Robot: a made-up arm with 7 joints.
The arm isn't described. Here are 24 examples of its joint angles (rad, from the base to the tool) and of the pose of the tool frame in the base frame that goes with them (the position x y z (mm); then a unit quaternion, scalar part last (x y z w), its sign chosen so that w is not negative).
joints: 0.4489 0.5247 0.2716 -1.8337 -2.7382 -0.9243 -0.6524
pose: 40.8 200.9 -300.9 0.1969 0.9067 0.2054 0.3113
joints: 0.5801 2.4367 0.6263 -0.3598 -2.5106 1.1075 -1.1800
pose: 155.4 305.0 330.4 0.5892 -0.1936 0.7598 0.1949
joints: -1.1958 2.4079 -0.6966 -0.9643 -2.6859 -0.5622 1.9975
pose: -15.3 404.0 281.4 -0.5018 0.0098 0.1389 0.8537
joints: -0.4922 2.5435 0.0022 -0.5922 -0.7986 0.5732 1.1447
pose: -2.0 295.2 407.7 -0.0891 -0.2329 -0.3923 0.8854
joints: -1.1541 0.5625 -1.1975 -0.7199 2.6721 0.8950 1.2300
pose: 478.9 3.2 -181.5 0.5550 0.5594 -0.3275 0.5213
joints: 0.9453 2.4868 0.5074 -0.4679 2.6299 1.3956 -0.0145
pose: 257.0 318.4 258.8 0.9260 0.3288 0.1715 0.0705
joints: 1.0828 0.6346 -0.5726 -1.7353 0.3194 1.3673 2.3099
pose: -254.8 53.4 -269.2 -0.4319 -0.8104 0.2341 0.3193
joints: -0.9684 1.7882 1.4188 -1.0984 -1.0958 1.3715 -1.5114
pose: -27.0 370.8 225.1 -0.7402 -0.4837 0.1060 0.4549
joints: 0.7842 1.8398 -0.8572 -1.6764 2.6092 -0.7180 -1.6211
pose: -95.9 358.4 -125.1 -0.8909 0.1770 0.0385 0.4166
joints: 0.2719 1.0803 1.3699 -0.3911 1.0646 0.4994 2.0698
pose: -99.9 452.7 -159.5 -0.4028 0.7059 0.4023 0.4214
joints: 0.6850 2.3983 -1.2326 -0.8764 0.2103 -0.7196 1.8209
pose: 36.0 443.0 185.3 -0.9185 -0.1561 0.1063 0.3473
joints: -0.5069 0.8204 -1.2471 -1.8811 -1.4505 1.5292 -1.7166
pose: 188.7 69.5 -306.8 0.0870 0.3904 0.2356 0.8857
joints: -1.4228 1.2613 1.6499 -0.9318 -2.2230 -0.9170 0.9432
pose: 181.1 414.3 158.6 -0.3759 -0.1550 -0.7697 0.4923
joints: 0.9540 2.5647 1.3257 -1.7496 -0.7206 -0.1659 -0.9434
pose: 313.4 84.3 218.6 0.5157 0.5204 -0.1063 0.6723
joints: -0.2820 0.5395 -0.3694 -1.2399 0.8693 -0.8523 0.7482
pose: 272.1 74.0 -311.8 0.4405 0.1957 0.7169 0.5037
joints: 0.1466 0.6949 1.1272 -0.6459 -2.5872 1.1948 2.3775
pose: 6.5 346.5 -300.7 -0.3427 -0.2346 -0.4638 0.7825
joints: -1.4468 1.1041 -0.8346 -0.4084 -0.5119 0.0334 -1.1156
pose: 449.6 254.2 72.0 -0.2297 0.4809 0.0430 0.8451
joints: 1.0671 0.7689 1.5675 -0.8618 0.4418 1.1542 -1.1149
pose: -308.6 320.0 -51.4 -0.8379 -0.3627 0.2944 0.2825
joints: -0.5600 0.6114 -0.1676 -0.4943 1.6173 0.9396 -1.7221
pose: 314.9 151.3 -296.2 0.8743 -0.3817 0.2799 0.1074
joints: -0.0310 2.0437 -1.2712 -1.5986 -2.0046 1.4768 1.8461
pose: 4.8 397.5 -44.1 -0.3663 0.6068 -0.5331 0.4618
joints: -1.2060 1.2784 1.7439 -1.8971 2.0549 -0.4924 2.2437
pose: 19.3 356.1 105.9 -0.2755 -0.7536 -0.1103 0.5866
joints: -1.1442 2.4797 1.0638 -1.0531 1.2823 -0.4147 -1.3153
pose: -260.6 174.6 349.9 0.4433 -0.2781 -0.6103 0.5947
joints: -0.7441 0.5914 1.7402 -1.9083 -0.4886 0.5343 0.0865
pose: 156.8 293.2 -71.2 -0.2508 -0.6619 -0.5865 0.3938
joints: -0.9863 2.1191 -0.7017 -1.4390 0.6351 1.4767 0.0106
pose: 162.5 332.2 184.2 -0.7579 -0.2342 -0.1068 0.5995
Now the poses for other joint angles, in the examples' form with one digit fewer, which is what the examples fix.
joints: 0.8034 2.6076 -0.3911 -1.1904 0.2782 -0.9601 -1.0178
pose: 210 382 140 -0.058 0.971 0.011 0.231
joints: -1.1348 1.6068 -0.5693 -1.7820 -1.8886 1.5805 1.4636
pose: 301 209 121 0.290 -0.066 -0.821 0.487
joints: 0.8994 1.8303 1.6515 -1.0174 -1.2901 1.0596 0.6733
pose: 79 389 246 -0.081 -0.295 -0.225 0.925
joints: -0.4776 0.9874 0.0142 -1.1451 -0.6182 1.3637 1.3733
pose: 324 262 -131 -0.527 -0.555 -0.495 0.410
